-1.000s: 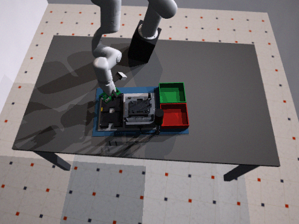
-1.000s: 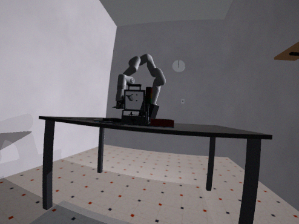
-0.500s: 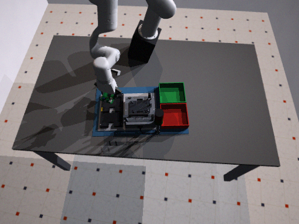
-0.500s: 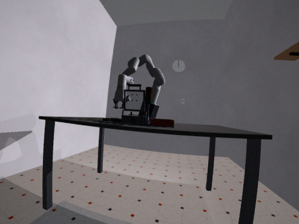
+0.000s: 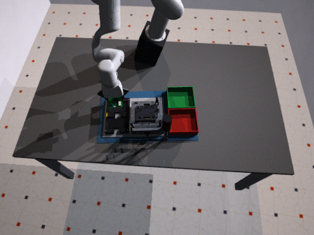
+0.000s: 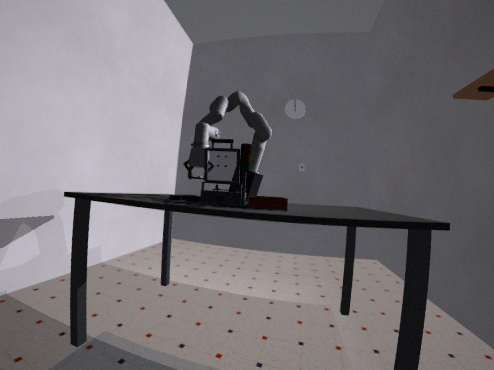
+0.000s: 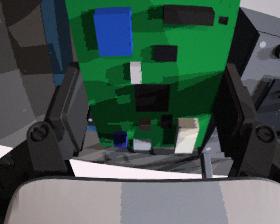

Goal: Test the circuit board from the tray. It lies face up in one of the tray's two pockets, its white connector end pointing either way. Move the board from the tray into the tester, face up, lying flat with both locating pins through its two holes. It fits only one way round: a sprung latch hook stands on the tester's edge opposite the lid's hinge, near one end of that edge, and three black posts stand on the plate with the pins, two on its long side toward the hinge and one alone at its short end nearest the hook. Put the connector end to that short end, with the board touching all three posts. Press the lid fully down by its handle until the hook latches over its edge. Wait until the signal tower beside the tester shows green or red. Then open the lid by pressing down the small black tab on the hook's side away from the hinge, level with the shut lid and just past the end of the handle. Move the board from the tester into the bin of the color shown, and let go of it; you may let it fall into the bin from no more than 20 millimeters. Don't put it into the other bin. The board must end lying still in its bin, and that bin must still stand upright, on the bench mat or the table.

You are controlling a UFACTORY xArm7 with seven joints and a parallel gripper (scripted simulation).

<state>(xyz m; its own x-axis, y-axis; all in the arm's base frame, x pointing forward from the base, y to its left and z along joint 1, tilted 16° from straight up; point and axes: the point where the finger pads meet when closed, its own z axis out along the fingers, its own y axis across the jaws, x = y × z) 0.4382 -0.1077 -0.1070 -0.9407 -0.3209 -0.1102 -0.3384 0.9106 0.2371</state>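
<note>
The green circuit board lies right at my hand. From my hand the other things lie so: tester lid 210 mm to the left, 140 mm ahead, 60 mm above; green bin 350 mm to the left, 130 mm behind, 110 mm below; red bin 380 mm to the left, 110 mm below, 20 mm ahead.
</note>
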